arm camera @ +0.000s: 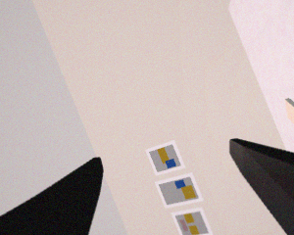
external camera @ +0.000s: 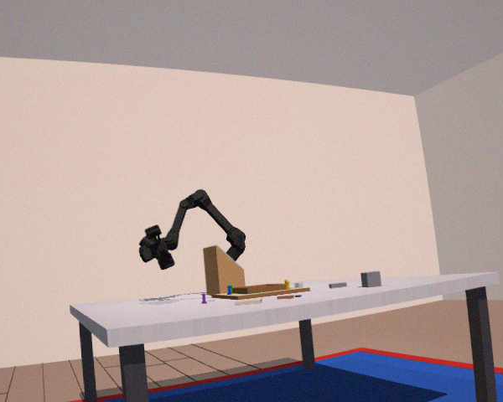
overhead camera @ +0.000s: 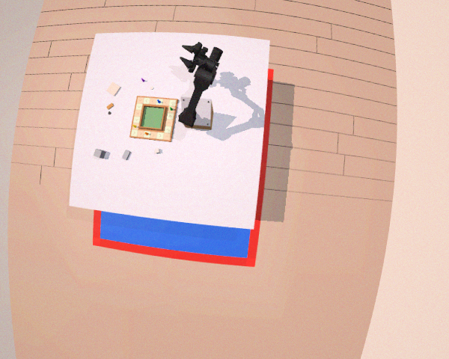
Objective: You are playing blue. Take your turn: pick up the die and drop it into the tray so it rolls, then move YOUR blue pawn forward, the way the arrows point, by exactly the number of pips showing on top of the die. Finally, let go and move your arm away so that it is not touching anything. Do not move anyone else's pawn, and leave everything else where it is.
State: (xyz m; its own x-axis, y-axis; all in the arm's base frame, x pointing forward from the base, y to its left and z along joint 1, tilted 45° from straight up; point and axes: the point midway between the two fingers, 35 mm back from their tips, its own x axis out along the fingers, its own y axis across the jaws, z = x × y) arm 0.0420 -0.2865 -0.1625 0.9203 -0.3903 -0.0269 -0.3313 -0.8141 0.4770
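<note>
The white die is 14 cm ahead of my gripper tip, 54 cm to the left of it and 23 cm below it. From my gripper tip the other things lie so: blue pawn 17 cm ahead, 22 cm to the left, 21 cm below; green pawn 8 cm ahead, 26 cm to the left, 21 cm below; purple pawn 31 cm ahead, 6 cm to the left, 23 cm below.
</note>
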